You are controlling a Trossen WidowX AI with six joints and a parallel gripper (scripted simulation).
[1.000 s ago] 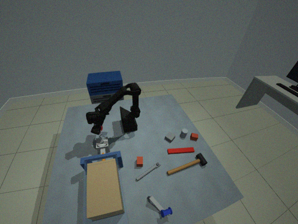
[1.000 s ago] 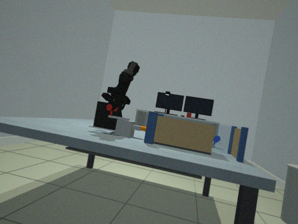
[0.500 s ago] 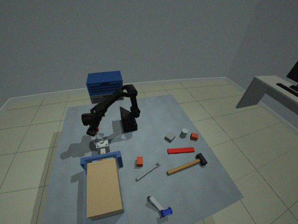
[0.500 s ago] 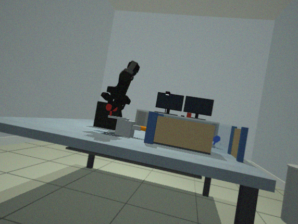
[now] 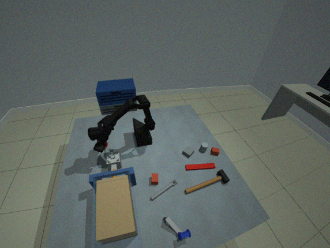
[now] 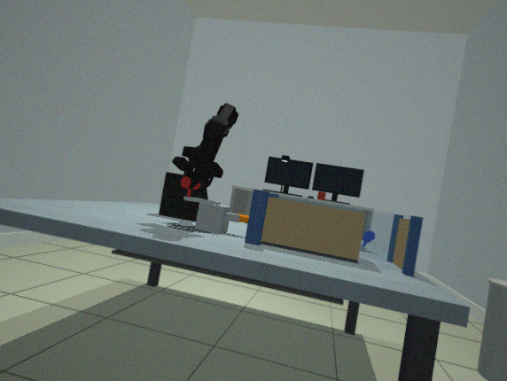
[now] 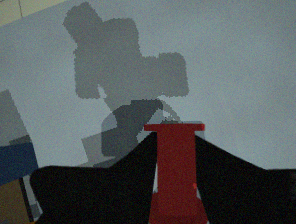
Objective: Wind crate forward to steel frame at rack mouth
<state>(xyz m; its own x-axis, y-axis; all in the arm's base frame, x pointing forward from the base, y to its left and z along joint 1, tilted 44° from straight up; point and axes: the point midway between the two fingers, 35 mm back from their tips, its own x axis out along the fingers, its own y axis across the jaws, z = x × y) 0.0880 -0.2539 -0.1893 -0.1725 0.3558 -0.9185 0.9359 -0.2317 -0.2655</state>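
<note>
My gripper tip is now 40 mm short of the red-knobbed winch handle, 40 mm to the right of it and 30 mm above it. Round my gripper tip: grey winch 80 mm ahead, 60 mm to the left, 100 mm below; then clear-panelled cubby 490 mm ahead, 60 mm to the left, 10 mm below; then red knob 10 mm ahead, 20 mm to the left.
</note>
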